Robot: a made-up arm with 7 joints. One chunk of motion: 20 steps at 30 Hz.
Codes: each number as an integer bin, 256 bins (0 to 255) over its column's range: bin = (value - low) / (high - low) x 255, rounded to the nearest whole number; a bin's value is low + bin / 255 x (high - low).
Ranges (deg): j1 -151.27..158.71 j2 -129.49..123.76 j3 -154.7..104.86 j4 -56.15..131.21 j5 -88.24..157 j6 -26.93..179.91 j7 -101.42..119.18
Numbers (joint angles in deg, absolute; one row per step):
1: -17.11 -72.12 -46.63 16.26 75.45 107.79 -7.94
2: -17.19 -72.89 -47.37 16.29 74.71 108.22 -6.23
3: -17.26 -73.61 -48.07 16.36 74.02 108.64 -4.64
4: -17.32 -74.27 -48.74 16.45 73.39 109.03 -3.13
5: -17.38 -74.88 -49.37 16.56 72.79 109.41 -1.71
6: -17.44 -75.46 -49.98 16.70 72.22 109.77 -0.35
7: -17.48 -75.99 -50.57 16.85 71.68 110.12 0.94
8: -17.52 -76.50 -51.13 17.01 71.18 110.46 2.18
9: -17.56 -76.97 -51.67 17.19 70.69 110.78 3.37
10: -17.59 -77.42 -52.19 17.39 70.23 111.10 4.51
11: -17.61 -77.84 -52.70 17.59 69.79 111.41 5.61
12: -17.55 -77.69 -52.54 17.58 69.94 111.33 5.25
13: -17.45 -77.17 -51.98 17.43 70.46 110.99 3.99
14: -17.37 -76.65 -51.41 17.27 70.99 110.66 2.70
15: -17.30 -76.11 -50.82 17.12 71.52 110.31 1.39
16: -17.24 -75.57 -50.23 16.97 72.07 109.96 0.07
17: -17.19 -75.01 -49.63 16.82 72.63 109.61 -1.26
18: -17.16 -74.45 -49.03 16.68 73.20 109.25 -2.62
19: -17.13 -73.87 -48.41 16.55 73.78 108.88 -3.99
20: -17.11 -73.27 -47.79 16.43 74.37 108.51 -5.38
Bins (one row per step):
1: 110 58 106 99 170 166 108
2: 110 57 105 99 169 167 110
3: 110 56 105 99 169 167 112
4: 110 56 104 99 168 168 114
5: 110 55 103 99 167 168 115
6: 110 54 103 99 167 169 117
7: 110 54 102 99 166 169 118
8: 110 53 102 100 166 169 120
9: 110 53 101 100 165 170 121
10: 110 52 101 100 165 170 122
11: 110 52 100 100 164 171 124
12: 110 52 100 100 164 170 123
13: 110 53 101 100 165 170 122
14: 110 53 101 100 166 170 120
15: 110 54 102 100 166 169 119
16: 110 54 103 100 167 169 117
17: 110 55 103 99 167 168 116
18: 110 55 104 99 168 168 114
19: 110 56 104 99 168 167 113
20: 110 57 105 99 169 167 111

